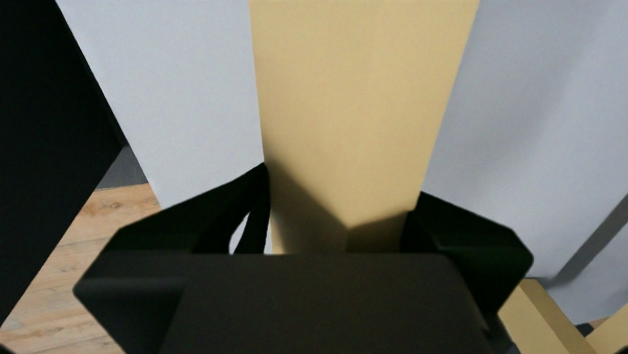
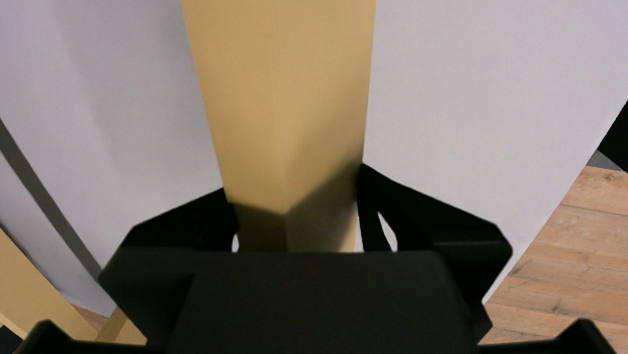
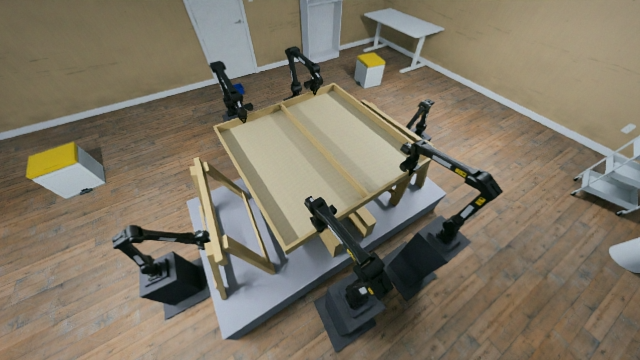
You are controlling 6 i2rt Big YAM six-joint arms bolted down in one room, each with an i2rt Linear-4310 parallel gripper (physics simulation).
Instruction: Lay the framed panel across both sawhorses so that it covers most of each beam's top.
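Note:
The framed panel [image 3: 280,170] is raised, frame rim up. Its right side is beside the right sawhorse [image 3: 382,114]; the left sawhorse [image 3: 206,210] stands apart from its left side. Arm5's gripper [image 1: 344,200] is shut on a wooden sawhorse beam [image 1: 350,100]. Arm6's gripper [image 2: 292,200] is shut on a sawhorse beam [image 2: 280,100]. Two front grippers [image 3: 320,215] [image 3: 410,159] and two back grippers [image 3: 243,116] [image 3: 314,89] are at the panel's rim; their fingers are too small to judge. A left gripper [image 3: 202,239] is at the left beam.
Both sawhorses stand on a grey platform [image 3: 240,305]. Wooden blocks [image 3: 367,220] show under the panel's front edge. Arm pedestals [image 3: 172,277] stand around the platform. Yellow-topped bins [image 3: 55,160] [image 3: 371,61], a white table [image 3: 402,22] and a white step cart stand farther off.

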